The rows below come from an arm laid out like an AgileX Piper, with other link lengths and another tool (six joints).
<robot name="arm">
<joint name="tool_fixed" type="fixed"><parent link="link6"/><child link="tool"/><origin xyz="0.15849 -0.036 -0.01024" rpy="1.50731 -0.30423 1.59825"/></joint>
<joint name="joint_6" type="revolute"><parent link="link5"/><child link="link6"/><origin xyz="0.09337 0 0.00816"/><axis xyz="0.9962 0 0.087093"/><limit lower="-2.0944" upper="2.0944"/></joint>
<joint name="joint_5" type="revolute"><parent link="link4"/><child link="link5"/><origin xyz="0 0 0"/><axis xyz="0 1 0"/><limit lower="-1.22" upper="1.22"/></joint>
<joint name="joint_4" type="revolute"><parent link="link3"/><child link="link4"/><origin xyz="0.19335 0 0.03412"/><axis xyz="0.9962 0 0.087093"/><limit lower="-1.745" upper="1.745"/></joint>
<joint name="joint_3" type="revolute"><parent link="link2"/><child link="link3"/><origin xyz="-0.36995 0 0.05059"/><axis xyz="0 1 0"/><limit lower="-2.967" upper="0"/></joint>
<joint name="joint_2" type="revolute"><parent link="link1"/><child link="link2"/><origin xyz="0 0 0"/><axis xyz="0 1 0"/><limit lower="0" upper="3.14"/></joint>
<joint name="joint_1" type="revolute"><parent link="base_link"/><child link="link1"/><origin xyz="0 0 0.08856"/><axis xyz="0 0 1"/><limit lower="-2.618" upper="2.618"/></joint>
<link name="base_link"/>
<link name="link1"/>
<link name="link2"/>
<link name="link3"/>
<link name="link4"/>
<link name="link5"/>
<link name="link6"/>
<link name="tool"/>
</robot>
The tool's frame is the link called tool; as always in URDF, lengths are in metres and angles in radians.
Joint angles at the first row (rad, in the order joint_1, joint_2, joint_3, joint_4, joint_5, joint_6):
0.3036 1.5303 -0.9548 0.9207 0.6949 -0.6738
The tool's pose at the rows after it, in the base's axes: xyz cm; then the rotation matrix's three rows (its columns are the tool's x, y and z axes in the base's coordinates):
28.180, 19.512, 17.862; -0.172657, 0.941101, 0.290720; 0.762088, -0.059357, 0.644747; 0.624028, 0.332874, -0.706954
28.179, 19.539, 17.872; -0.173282, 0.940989, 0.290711; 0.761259, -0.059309, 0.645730; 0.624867, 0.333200, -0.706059
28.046, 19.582, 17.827; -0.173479, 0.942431, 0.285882; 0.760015, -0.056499, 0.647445; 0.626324, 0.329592, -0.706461
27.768, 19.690, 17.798; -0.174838, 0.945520, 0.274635; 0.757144, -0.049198, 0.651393; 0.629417, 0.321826, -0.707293
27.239, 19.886, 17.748; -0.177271, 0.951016, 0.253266; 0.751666, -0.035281, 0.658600; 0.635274, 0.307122, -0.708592
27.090, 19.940, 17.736; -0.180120, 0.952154, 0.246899; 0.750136, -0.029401, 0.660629; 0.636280, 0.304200, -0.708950
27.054, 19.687, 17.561; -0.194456, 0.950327, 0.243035; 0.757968, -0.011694, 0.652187; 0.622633, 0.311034, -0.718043
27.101, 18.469, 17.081; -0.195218, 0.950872, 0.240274; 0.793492, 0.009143, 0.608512; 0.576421, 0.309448, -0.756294
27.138, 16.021, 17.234; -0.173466, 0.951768, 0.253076; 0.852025, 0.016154, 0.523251; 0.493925, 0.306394, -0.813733
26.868, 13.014, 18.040; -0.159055, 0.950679, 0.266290; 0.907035, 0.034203, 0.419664; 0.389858, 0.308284, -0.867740
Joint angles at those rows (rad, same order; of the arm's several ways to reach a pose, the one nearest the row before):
0.3036 1.5302 -0.9548 0.9337 0.7014 -0.6815
0.3036 1.5303 -0.9543 0.9362 0.7014 -0.6839
0.3036 1.5303 -0.9526 0.9377 0.7055 -0.6856
0.3037 1.5303 -0.9527 0.9377 0.7175 -0.6855
0.3036 1.5303 -0.9526 0.9377 0.7401 -0.6855
0.3036 1.5303 -0.9526 0.9377 0.7468 -0.6879
0.3036 1.5303 -0.9526 0.9194 0.7485 -0.6928
0.3037 1.5303 -0.9684 0.8223 0.7528 -0.6301
0.3036 1.5129 -1.0160 0.6308 0.7829 -0.4691
0.3036 1.4849 -1.0761 0.4285 0.8556 -0.3186

